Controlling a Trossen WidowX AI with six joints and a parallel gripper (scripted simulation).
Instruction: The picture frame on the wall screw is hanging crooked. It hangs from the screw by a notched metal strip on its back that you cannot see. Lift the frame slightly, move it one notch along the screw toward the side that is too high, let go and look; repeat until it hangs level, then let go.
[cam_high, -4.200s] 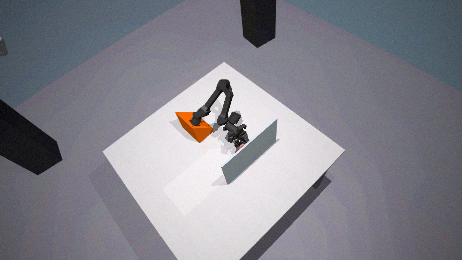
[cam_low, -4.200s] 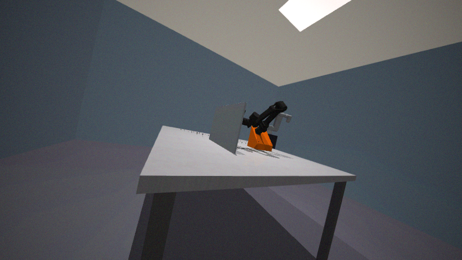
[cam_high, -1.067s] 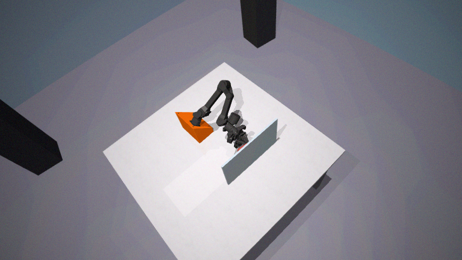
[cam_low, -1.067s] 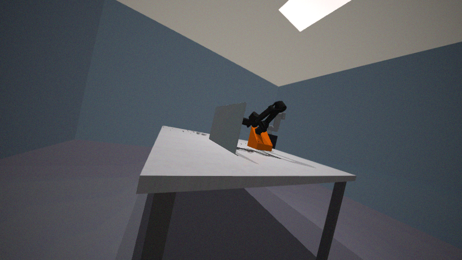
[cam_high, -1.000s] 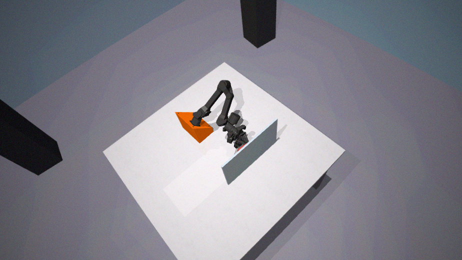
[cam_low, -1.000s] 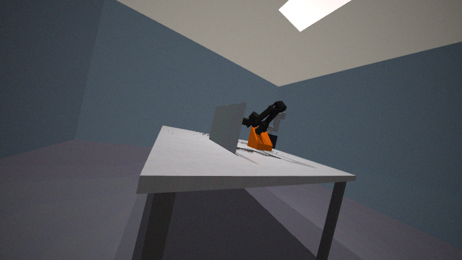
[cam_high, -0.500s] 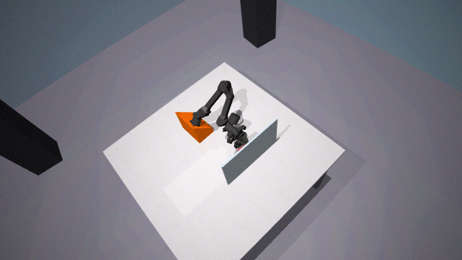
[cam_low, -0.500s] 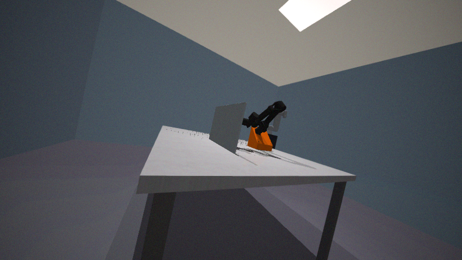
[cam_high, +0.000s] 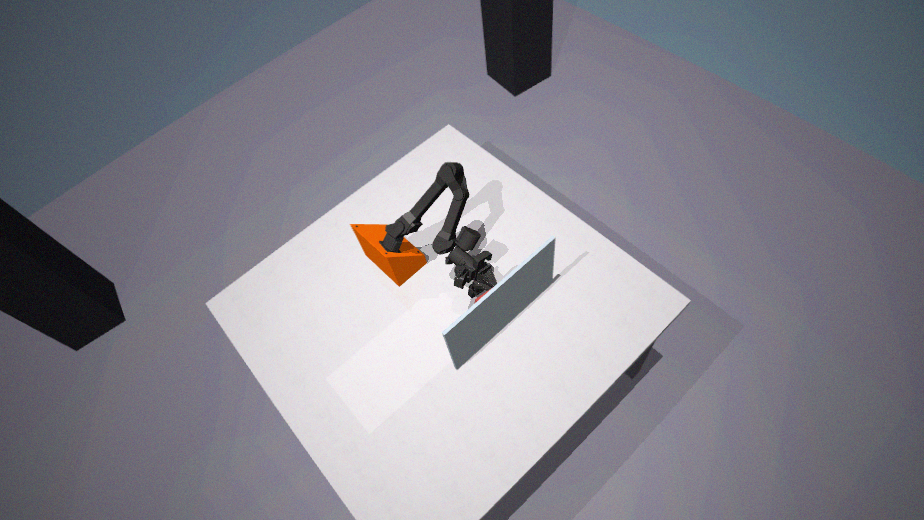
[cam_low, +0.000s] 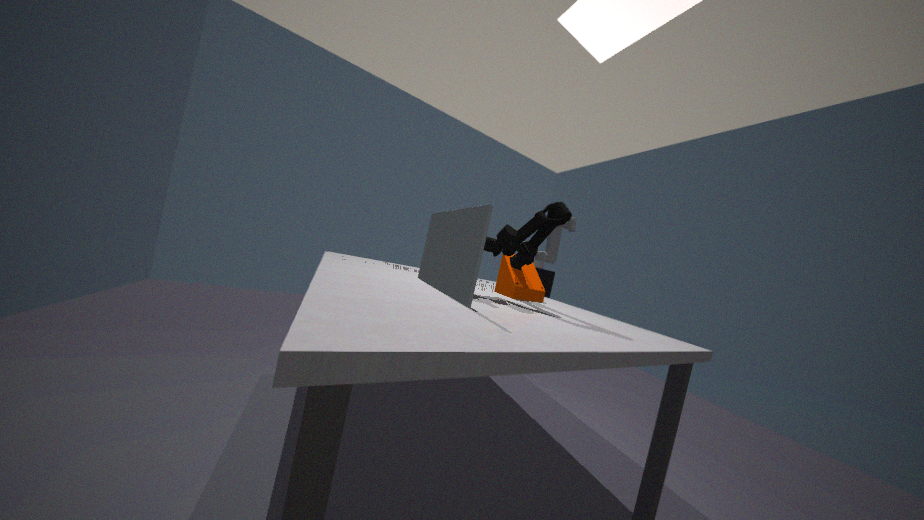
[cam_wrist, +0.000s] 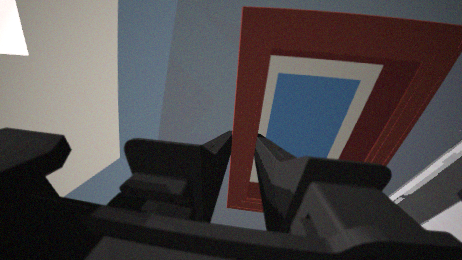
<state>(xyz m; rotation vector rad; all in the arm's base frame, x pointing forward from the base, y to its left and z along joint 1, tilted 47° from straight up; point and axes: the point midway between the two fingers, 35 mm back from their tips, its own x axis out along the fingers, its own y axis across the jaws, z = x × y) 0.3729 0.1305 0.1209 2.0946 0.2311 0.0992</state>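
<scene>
The picture frame lies 10 mm ahead of my gripper tip, 20 mm to the right of it and 50 mm below it. From my gripper tip the other things lie so: wall panel: 20 mm ahead, 60 mm below.
</scene>
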